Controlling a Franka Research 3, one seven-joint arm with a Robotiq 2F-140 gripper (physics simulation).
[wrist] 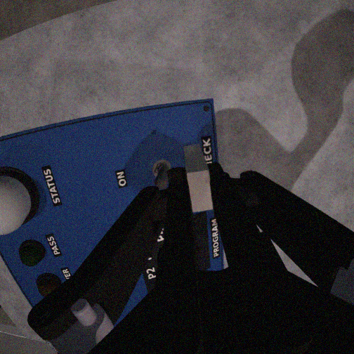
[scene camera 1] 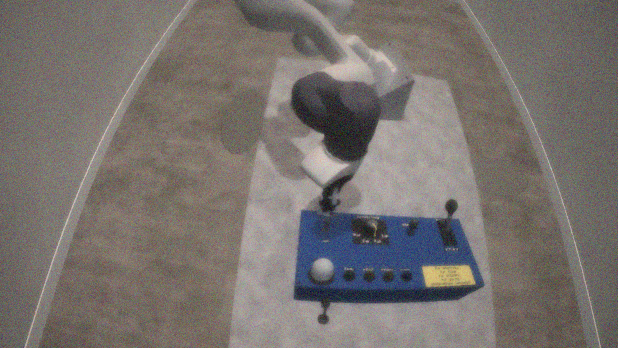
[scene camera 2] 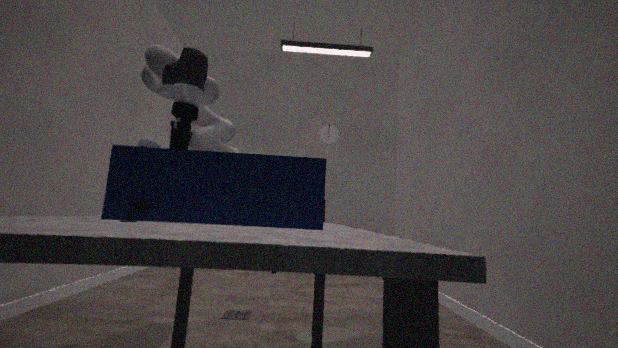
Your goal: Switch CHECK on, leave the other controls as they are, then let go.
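Note:
The blue control box (scene camera 1: 345, 255) (scene camera 2: 215, 190) (wrist: 95, 145) stands on the table. The CHECK toggle (scene camera 1: 326, 226) (wrist: 161, 175) is a small metal lever near the box's far corner. The ON label (wrist: 121, 178) is on its left in the wrist view; the OFF label is hidden. I cannot tell clearly which way the lever leans. My gripper (scene camera 1: 327, 208) (wrist: 193, 159) is shut with nothing between its fingers. In the wrist view its pale tips show just right of the toggle, over the CHECK label (wrist: 207, 150); contact is not clear. In scene camera 2 the box hides the tips.
The PROGRAM knob (scene camera 1: 370, 230) is beside CHECK. Farther along are a small toggle (scene camera 1: 412, 226) and the CYCLE lever (scene camera 1: 451, 206). The white STATUS dome (scene camera 1: 322, 270) (wrist: 12, 202), several round lamps and a yellow label (scene camera 1: 449, 276) line the front. Another lever (scene camera 1: 323, 317) sticks out of the front side.

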